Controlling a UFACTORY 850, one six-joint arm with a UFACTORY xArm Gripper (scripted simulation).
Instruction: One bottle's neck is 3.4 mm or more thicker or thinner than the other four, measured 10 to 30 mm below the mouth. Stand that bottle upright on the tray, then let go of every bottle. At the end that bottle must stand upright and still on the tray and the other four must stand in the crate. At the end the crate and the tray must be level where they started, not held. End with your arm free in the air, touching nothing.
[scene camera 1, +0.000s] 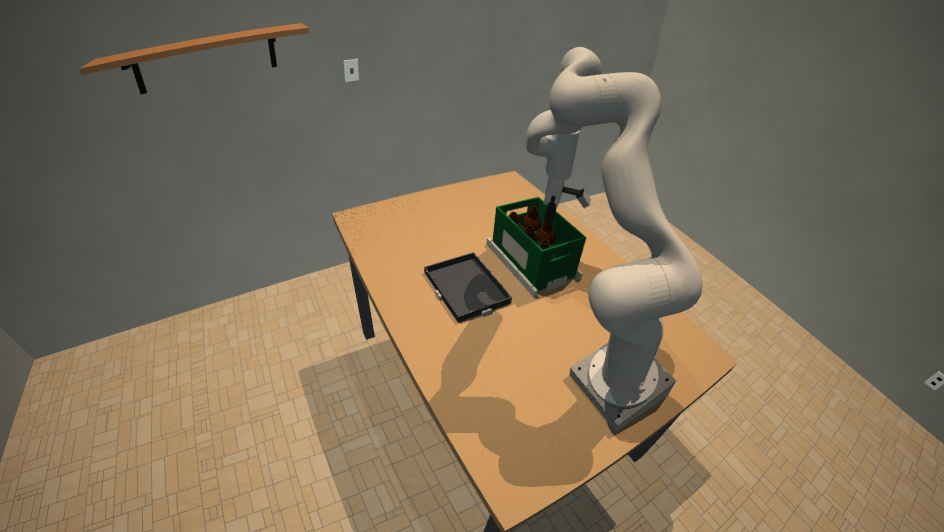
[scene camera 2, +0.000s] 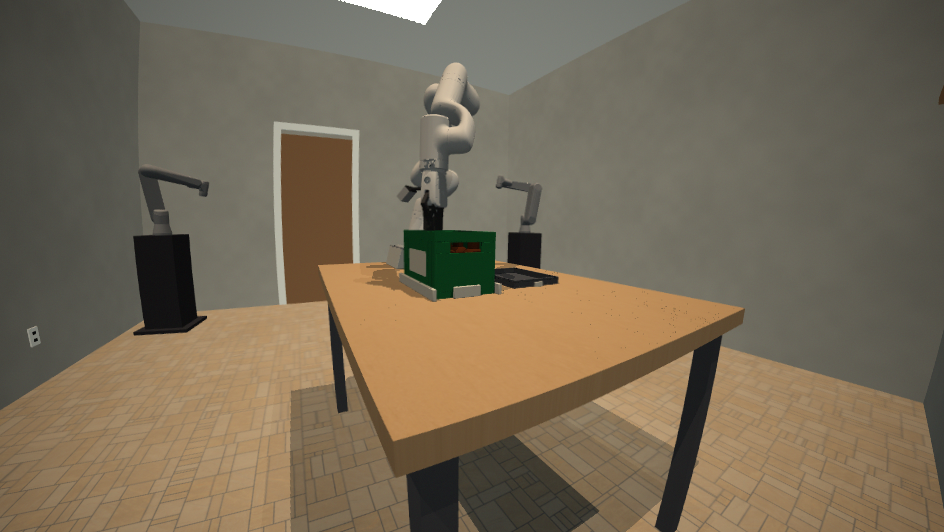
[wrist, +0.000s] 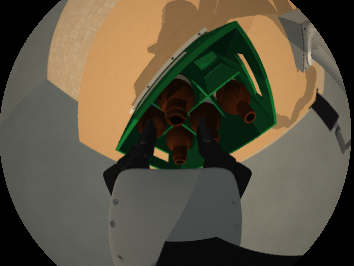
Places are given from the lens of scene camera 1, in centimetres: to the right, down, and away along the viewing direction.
my gripper (scene camera 1: 549, 217): 26, -16, 136
green crate (scene camera 1: 535, 264): 20, 0, 127
black tray (scene camera 1: 467, 286): -2, 7, 133
